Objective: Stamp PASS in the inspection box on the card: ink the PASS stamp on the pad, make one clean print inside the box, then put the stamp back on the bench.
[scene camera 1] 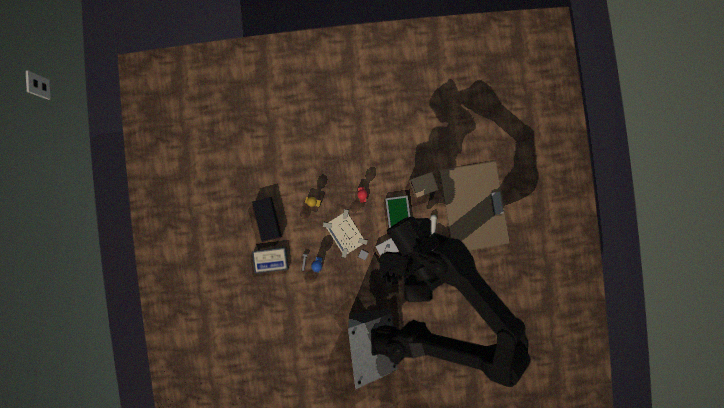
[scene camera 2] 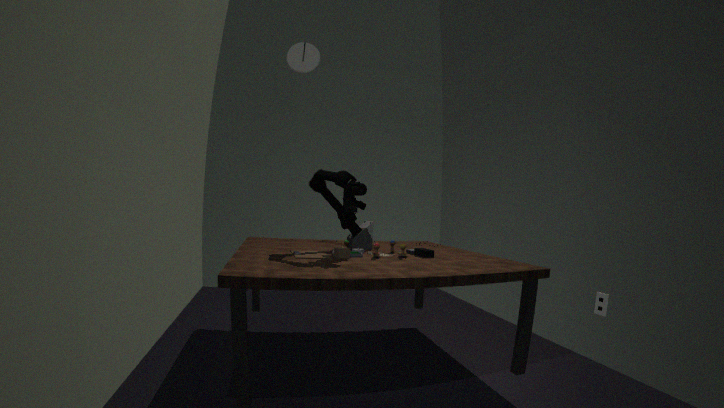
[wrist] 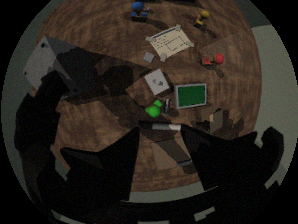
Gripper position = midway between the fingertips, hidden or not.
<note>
I see my gripper (scene camera 1: 413,255), a blue-and-white box (scene camera 1: 275,259), a black box (scene camera 1: 264,209), a cardboard sheet (scene camera 1: 472,194), a white card (scene camera 1: 344,232) and a green ink pad (wrist: 187,95).
The cardboard sheet shows as well in the wrist view (wrist: 171,153). My gripper also shows in the wrist view (wrist: 160,129). The white card also shows in the wrist view (wrist: 168,42).
</note>
